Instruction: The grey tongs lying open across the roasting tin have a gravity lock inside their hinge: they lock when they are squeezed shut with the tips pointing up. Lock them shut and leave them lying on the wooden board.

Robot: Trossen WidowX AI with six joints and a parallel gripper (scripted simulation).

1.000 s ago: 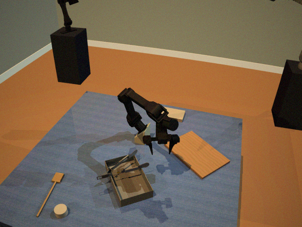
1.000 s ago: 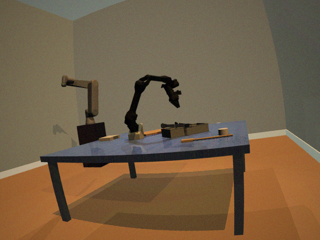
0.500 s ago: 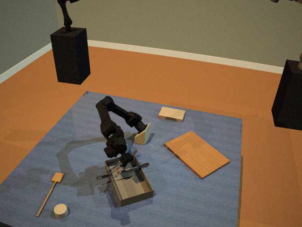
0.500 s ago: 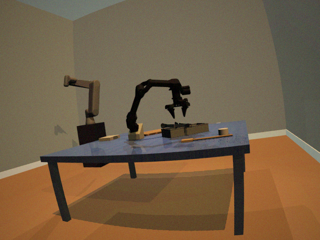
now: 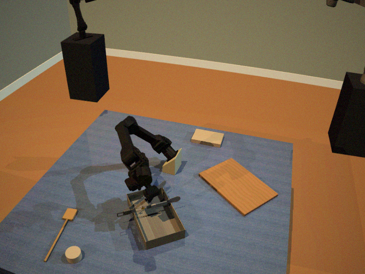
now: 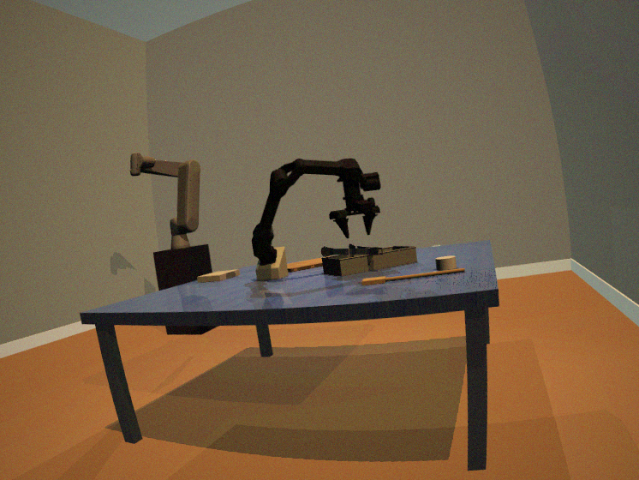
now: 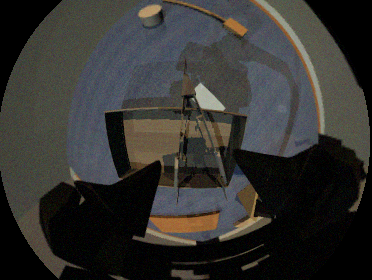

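Right now my gripper tip is 9 cm above the roasting tin, 5 cm to the right of it and 2 cm short of it. The rest, counted from my gripper tip: pale block: 68 cm behind, 18 cm to the left, 11 cm below; then wooden board: 40 cm to the left, 31 cm behind, 11 cm below.
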